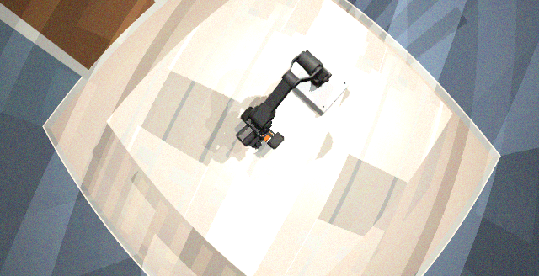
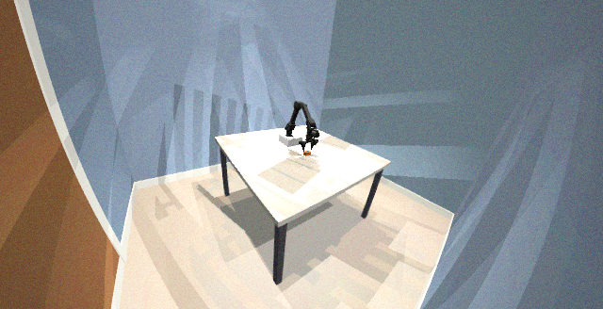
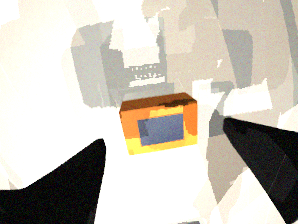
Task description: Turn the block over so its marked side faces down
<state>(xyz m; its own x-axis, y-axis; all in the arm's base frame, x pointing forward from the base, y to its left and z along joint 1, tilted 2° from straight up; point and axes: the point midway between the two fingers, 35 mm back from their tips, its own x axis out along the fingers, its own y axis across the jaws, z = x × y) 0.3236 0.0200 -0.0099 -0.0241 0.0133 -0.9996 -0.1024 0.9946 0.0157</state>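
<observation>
My gripper tip is 2 cm above the orange block.
</observation>
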